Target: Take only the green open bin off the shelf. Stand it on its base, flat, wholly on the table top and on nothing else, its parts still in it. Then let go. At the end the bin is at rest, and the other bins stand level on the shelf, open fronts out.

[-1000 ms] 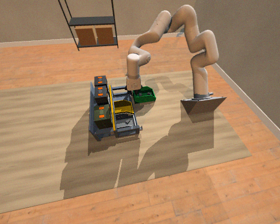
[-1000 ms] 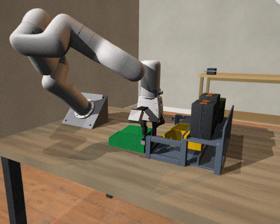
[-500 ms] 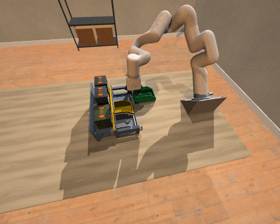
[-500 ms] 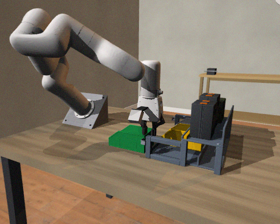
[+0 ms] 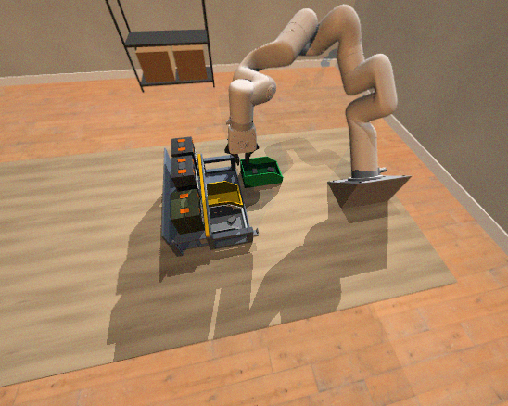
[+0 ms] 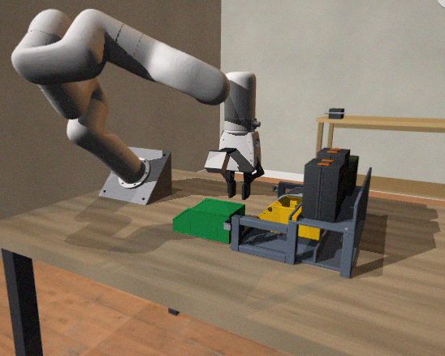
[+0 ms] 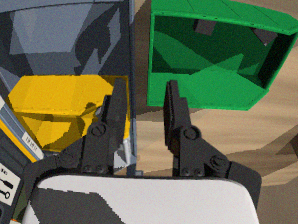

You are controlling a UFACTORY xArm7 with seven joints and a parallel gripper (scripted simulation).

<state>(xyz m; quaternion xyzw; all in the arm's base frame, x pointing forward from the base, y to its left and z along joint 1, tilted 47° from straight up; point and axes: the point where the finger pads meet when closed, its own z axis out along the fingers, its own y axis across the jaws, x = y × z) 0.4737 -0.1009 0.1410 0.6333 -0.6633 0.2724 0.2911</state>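
Now: the green open bin 8 cm behind my hand and 9 cm below it. From my hand the other things lie so: yellow bin (12 cm ahead, 11 cm to the left, 8 cm below); then grey bin (12 cm ahead, 22 cm to the left, 8 cm below).
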